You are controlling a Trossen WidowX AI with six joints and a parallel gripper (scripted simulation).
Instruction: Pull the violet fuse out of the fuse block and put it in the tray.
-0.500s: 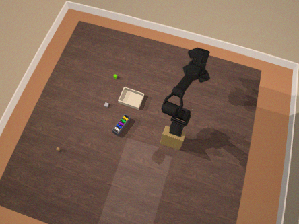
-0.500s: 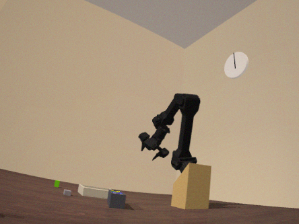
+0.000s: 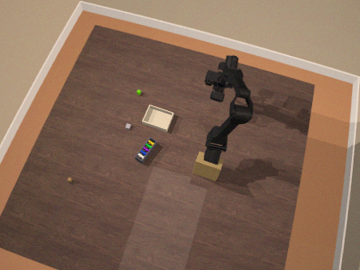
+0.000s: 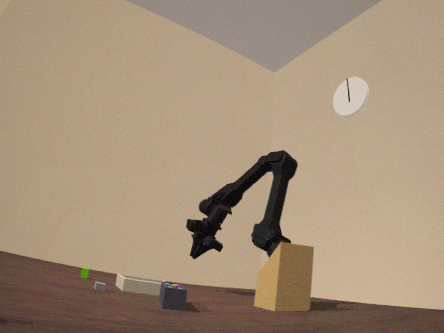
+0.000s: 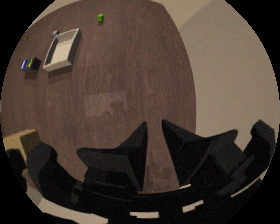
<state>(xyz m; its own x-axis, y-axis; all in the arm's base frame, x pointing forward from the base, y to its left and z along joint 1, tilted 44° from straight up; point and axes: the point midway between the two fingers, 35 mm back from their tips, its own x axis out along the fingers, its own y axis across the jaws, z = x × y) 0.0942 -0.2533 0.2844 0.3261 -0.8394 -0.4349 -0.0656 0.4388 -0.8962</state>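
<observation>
Right now my gripper tip is 200 mm short of the violet fuse, 420 mm to the right of it and 90 mm above it. Also, from my gripper tip: green cube 360 mm ahead, 130 mm to the left, 100 mm below; tray 210 mm ahead, 240 mm to the left, 110 mm below; grey cube 340 mm ahead, 330 mm to the left, 110 mm below.
</observation>
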